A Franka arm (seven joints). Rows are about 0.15 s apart.
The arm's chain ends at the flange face. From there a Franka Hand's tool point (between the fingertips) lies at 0.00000 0.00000 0.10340 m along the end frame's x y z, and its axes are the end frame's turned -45 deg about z.
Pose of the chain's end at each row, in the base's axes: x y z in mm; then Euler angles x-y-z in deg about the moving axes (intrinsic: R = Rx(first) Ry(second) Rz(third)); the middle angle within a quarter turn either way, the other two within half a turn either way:
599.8 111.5 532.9 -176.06 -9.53 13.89
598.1 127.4 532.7 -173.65 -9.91 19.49
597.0 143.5 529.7 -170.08 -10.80 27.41
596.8 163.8 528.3 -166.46 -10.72 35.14
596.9 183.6 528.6 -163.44 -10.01 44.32
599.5 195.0 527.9 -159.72 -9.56 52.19
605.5 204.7 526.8 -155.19 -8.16 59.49
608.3 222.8 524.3 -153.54 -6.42 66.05
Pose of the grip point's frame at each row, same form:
582.7 118.5 431.2 -176.06 -9.53 -31.11
580.3 138.7 431.5 -173.65 -9.91 -25.51
577.6 161.0 429.7 -170.08 -10.80 -17.59
577.6 187.6 429.5 -166.46 -10.72 -9.86
578.9 212.6 431.0 -163.44 -10.01 -0.68
582.3 230.3 432.3 -159.72 -9.56 7.19
590.8 247.6 433.9 -155.19 -8.16 14.49
596.7 268.6 432.3 -153.54 -6.42 21.05

